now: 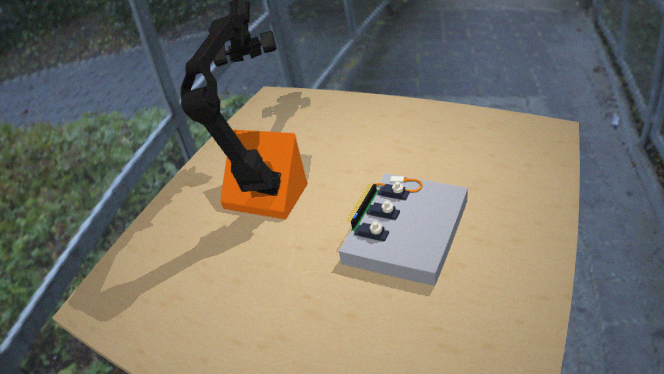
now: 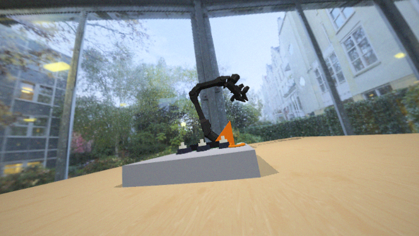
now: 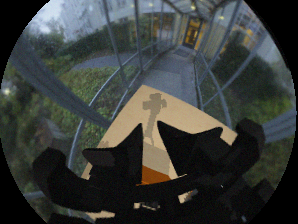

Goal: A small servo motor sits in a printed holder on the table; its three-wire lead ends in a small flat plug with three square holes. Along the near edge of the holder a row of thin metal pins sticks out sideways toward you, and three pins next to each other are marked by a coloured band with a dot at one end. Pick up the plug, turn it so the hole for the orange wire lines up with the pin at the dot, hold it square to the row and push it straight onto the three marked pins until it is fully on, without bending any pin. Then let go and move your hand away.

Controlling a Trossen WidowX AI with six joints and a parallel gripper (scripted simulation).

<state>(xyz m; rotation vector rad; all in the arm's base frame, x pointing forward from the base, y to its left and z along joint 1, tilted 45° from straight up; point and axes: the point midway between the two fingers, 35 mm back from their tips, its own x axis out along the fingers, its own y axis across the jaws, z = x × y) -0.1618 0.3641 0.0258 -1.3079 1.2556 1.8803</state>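
Right now the grey printed holder is 600 mm ahead of my gripper tip, 270 mm to the right of it and 320 mm below it.
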